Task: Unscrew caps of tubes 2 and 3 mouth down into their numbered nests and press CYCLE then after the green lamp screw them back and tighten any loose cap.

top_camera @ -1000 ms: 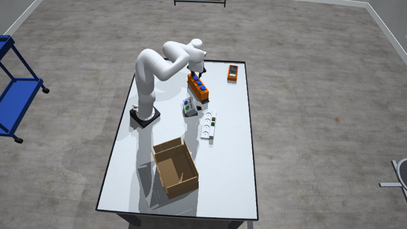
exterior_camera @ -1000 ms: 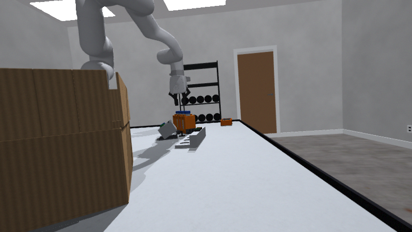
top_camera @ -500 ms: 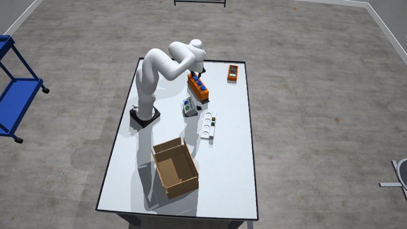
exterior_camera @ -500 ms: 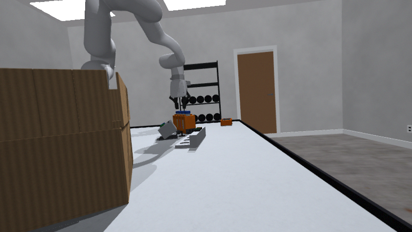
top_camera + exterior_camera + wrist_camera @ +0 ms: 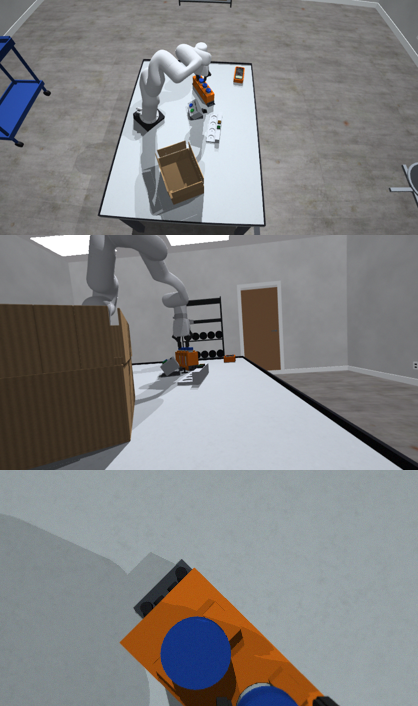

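The blue cap lies 20 mm below my hand. The rest, counted from my hand: green key: 30 mm behind, 230 mm to the right, 70 mm below; then blue key: 50 mm behind, 190 mm to the right, 70 mm below; then grey key housing: 20 mm behind, 210 mm to the right, 80 mm below.
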